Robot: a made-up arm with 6 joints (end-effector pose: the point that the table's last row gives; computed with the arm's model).
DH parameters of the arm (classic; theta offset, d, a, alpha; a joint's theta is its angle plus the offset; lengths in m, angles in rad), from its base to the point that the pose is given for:
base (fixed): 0.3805 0 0.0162 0
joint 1: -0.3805 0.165 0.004 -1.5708
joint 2: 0.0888 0 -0.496 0
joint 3: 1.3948 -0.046 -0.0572 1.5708
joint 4: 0 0.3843 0.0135 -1.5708
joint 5: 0 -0.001 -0.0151 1.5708
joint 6: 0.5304 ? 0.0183 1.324
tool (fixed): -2.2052 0.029 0 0
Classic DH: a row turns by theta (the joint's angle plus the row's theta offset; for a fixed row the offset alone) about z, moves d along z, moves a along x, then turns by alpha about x.
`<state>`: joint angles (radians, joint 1 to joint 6).
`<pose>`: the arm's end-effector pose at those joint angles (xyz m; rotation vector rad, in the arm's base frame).
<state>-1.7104 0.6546 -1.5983 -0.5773 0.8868 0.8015</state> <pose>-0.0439 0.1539 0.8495 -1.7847 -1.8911 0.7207</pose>
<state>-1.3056 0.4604 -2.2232 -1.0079 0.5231 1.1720</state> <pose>-0.2081 0.5142 0.8415 1.5962 1.2796 -1.7757</pose>
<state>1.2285 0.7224 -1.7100 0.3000 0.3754 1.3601</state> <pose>-0.0255 -0.1349 0.9266 -1.9784 1.0833 1.0157</pose>
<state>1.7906 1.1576 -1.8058 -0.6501 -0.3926 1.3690</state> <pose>0.0041 0.1538 0.9710 -1.7152 0.5163 0.4310</pose>
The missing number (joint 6, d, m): 0.0599
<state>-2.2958 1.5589 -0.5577 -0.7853 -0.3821 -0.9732</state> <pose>-0.2840 -0.2484 0.3680 0.2980 -0.9781 0.3848</pose>
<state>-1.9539 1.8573 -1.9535 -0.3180 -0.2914 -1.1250</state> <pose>-0.2787 -0.5293 0.7937 -0.5203 -0.3761 0.8485</pose>
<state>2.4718 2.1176 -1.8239 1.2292 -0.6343 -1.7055</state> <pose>-0.4816 0.5347 0.5255 -1.6762 0.3482 -1.2505</pose>
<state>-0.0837 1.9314 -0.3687 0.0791 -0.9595 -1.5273</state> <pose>0.3762 -0.1067 0.2251 1.0571 -0.4916 2.0574</pose>
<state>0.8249 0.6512 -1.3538 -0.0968 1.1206 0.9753</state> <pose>0.0003 -0.0665 0.7672 1.9788 -2.3347 0.2074</pose>
